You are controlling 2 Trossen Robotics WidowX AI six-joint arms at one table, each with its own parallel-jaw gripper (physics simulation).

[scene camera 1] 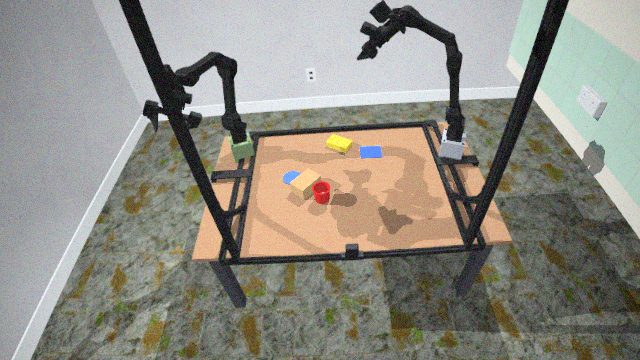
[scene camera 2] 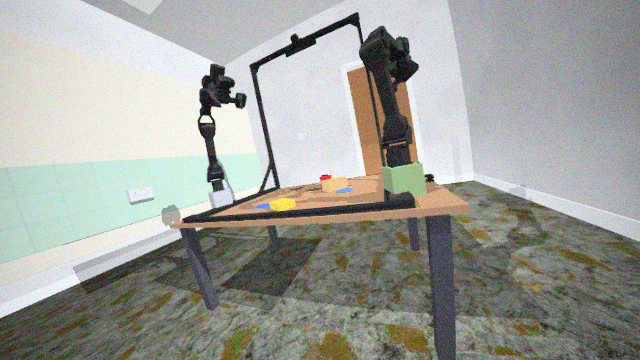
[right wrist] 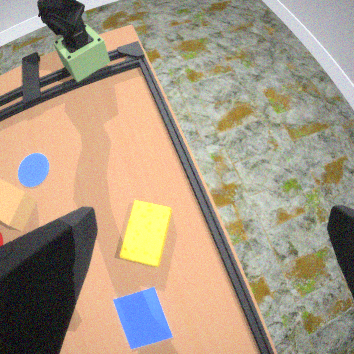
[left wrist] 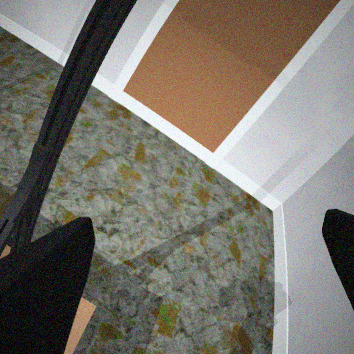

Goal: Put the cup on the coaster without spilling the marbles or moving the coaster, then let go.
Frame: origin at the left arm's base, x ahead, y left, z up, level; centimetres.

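Seen in the pictures: left gripper, between the fingertips: (scene camera 1: 170, 134) (scene camera 2: 398, 88) (left wrist: 212, 226); right gripper, between the fingertips: (scene camera 1: 360, 54) (scene camera 2: 232, 107) (right wrist: 217, 219); left arm's base, origin of its link: (scene camera 1: 239, 138) (scene camera 2: 400, 164) (right wrist: 76, 40); right arm's base, origin of its link: (scene camera 1: 454, 136) (scene camera 2: 218, 190).
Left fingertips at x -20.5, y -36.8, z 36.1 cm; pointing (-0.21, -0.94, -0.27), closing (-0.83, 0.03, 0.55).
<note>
Pixels of each thing's middle, then the offset from my left fingertips to it. "*": a spot on its surface instead.
- round blue coaster, middle of its body: (right wrist: 32, 169) (scene camera 1: 292, 177) (scene camera 2: 344, 190) dx +38.5, dy +11.8, dz -45.8 cm
- tan block, middle of its body: (right wrist: 5, 201) (scene camera 1: 306, 183) (scene camera 2: 334, 183) dx +42.7, dy +3.2, dz -43.1 cm
- yellow sponge, middle of its body: (right wrist: 146, 233) (scene camera 2: 282, 204) (scene camera 1: 339, 143) dx +66.0, dy +24.3, dz -44.5 cm
- blue square, a spot on its surface: (right wrist: 143, 318) (scene camera 1: 370, 151) (scene camera 2: 264, 205) * dx +78.2, dy +14.2, dz -45.6 cm
The red cup (scene camera 1: 321, 193) (scene camera 2: 325, 177) stands upright on the table; its edge shows at the left of the right wrist view (right wrist: 1, 239). A pale speck shows inside; marbles are too small to make out clearly. The round blue coaster (scene camera 1: 289, 177) (scene camera 2: 345, 190) (right wrist: 33, 170) lies flat, apart from the cup, with a tan block (scene camera 1: 305, 181) (scene camera 2: 334, 184) (right wrist: 11, 202) between them. My left gripper (scene camera 1: 154, 121) (left wrist: 212, 226) is open and empty, raised beyond the table's left side in scene camera 1. My right gripper (scene camera 1: 366, 52) (right wrist: 217, 219) is open and empty, high above the table.
A yellow sponge (scene camera 1: 339, 143) (scene camera 2: 283, 204) (right wrist: 146, 233) and a blue square (scene camera 1: 370, 152) (scene camera 2: 260, 206) (right wrist: 143, 318) lie near the table's arm side. Black frame posts (scene camera 1: 184, 132) (scene camera 1: 517, 117) rise at both sides; a black rail (scene camera 1: 300, 257) borders the table.
</note>
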